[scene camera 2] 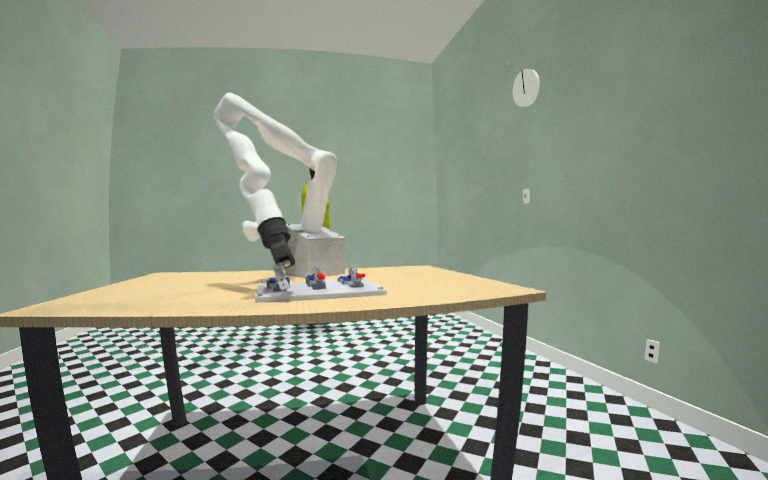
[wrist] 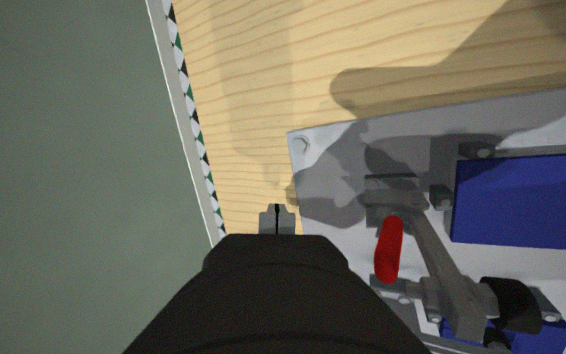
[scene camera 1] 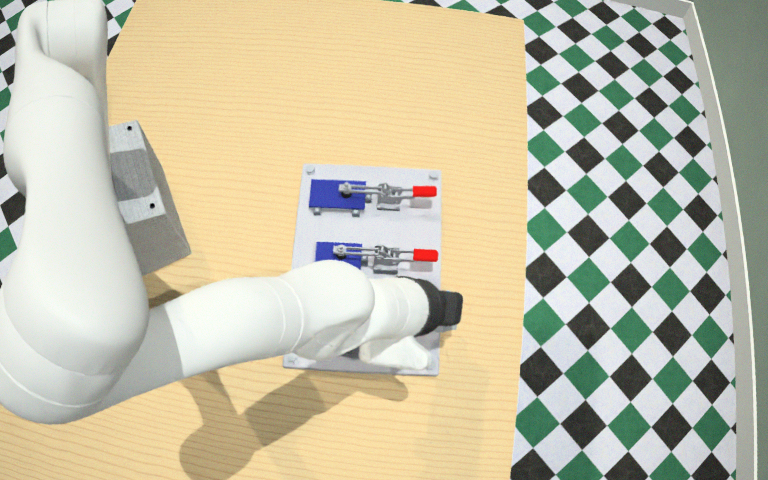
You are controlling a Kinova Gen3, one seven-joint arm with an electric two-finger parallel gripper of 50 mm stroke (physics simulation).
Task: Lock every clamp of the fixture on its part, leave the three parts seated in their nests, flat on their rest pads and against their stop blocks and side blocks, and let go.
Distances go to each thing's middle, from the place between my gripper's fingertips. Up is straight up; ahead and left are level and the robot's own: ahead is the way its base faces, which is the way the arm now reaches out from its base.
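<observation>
Gripper position relative to the toggle clamp (scene camera 1: 386, 260): my gripper is 10 cm to the right of it, 10 cm past it and 1 cm below it.
</observation>
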